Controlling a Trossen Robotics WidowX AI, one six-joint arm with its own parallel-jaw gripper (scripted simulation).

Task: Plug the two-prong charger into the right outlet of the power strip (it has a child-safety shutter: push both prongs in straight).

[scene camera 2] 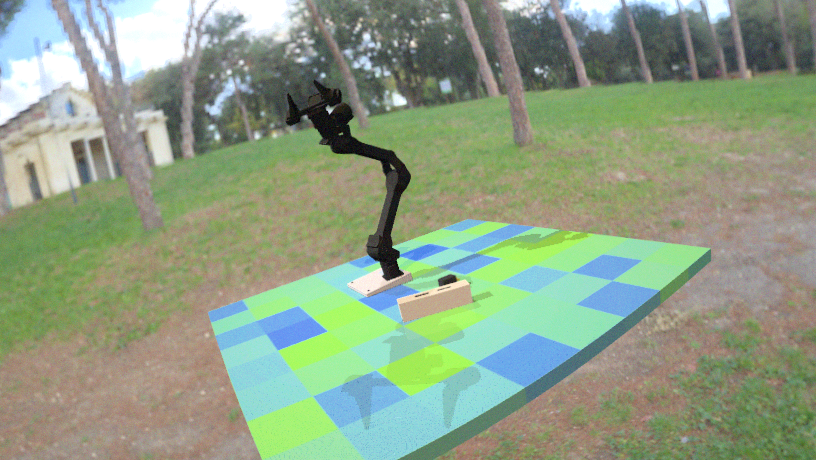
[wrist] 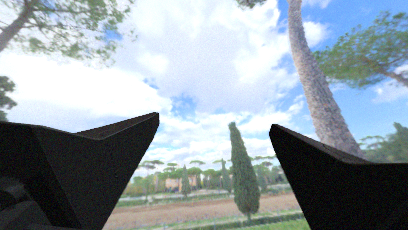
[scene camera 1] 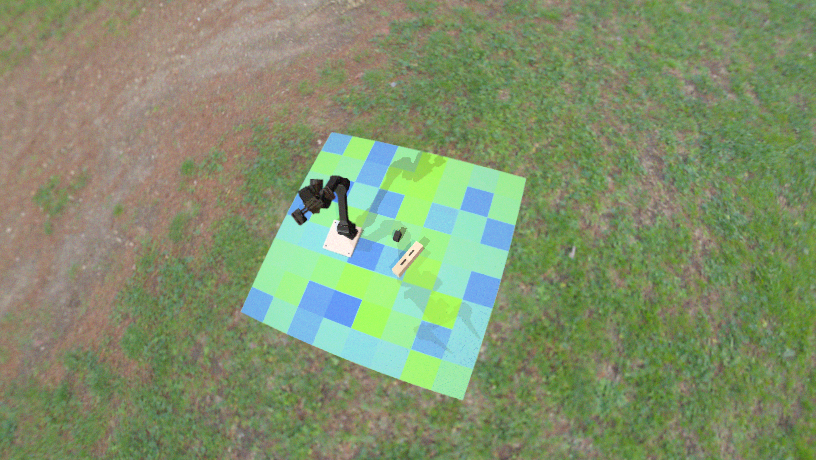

Labels:
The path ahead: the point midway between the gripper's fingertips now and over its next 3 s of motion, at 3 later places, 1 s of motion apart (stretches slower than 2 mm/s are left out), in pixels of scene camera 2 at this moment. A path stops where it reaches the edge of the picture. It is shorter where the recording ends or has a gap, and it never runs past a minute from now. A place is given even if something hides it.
My gripper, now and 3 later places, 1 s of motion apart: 300,86; 286,130; 329,184; 403,234

